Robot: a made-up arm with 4 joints.
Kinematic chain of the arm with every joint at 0, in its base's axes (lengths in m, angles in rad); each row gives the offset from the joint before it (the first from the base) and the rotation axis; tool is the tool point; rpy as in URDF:
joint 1: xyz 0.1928 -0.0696 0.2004 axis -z
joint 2: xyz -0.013 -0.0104 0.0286 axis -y
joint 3: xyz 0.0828 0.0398 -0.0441 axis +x
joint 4: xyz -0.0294 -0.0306 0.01 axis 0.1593 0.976 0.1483
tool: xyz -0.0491 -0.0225 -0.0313 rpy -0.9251 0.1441 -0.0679
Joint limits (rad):
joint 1: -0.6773..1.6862
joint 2: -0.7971..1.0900
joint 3: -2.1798..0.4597
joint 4: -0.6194..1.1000
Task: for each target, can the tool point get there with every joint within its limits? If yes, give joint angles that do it. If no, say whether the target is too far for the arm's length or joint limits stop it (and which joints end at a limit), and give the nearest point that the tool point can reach.
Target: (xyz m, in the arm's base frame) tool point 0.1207 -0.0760 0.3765
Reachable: no: joint limits stop it (at a limit: joint 1, joint 2, joint 3, joint 4) | nearest point 0.1601 -0.0631 0.2652 | short by 0.119 m
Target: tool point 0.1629 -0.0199 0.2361
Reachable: yes | joints -0.1358 0.7905 -1.6644 0.8011
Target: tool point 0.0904 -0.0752 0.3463
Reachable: no: joint limits stop it (at a limit: joint 1, joint 2, joint 3, joint 4) | nearest point 0.1601 -0.0631 0.2652 | short by 0.108 m
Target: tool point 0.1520 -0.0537 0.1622
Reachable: yes | joints 0.8303 -0.4021 0.2062 0.0930
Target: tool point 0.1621 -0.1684 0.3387
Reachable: no: joint limits stop it (at a limit: joint 2, joint 4) | nearest point 0.1804 -0.1094 0.2430 | short by 0.114 m
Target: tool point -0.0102 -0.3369 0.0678
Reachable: no: too far | nearest point 0.1380 -0.1154 0.1428 | short by 0.277 m
